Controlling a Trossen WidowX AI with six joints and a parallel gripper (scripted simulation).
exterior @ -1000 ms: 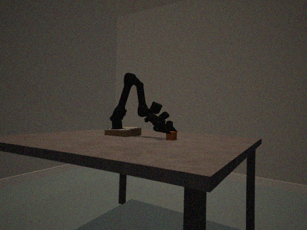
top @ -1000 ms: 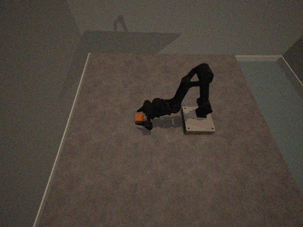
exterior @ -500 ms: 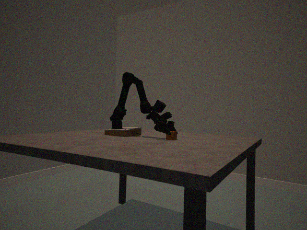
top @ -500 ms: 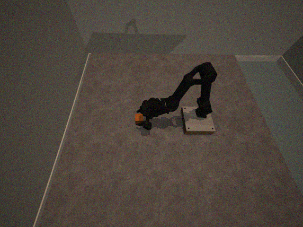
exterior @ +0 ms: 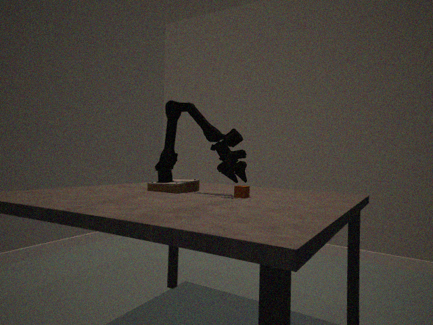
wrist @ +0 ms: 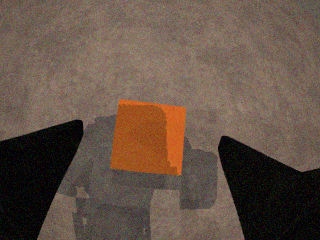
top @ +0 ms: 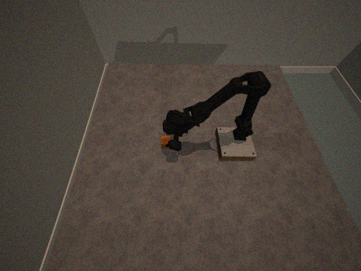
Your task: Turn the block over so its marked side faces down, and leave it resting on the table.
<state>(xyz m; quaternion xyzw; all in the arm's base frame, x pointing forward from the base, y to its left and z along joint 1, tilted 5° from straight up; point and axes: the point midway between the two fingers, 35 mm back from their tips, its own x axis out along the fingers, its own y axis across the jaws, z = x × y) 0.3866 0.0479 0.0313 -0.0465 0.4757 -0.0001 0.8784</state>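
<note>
Right now the orange block is 4 cm below my gripper tip and 1 cm behind it.
</note>
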